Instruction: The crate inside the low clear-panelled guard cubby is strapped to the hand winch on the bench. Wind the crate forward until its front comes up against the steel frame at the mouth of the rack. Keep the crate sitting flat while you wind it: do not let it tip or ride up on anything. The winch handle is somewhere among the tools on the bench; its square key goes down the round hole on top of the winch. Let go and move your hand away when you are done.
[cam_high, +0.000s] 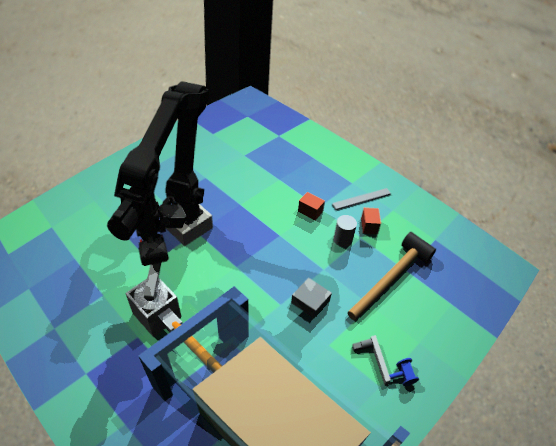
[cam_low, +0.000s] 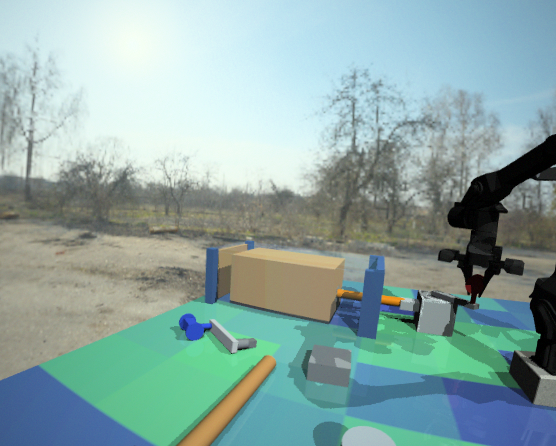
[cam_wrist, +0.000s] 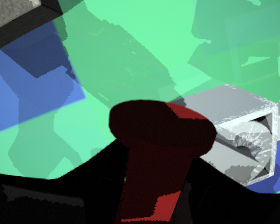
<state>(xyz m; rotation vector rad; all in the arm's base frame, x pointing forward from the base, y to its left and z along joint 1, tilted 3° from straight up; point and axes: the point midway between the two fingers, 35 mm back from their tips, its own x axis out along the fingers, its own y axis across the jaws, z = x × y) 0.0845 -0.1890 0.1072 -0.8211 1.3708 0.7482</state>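
Right now my gripper tip is 30 mm to the left of the red-knobbed crank, 20 mm short of it and 10 mm above it. From my gripper tip the other things lie so: grey winch (90 mm below, 80 mm to the right, 50 mm ahead); then red knob (20 mm above); then blue frame (220 mm ahead, 90 mm to the right, 10 mm below).
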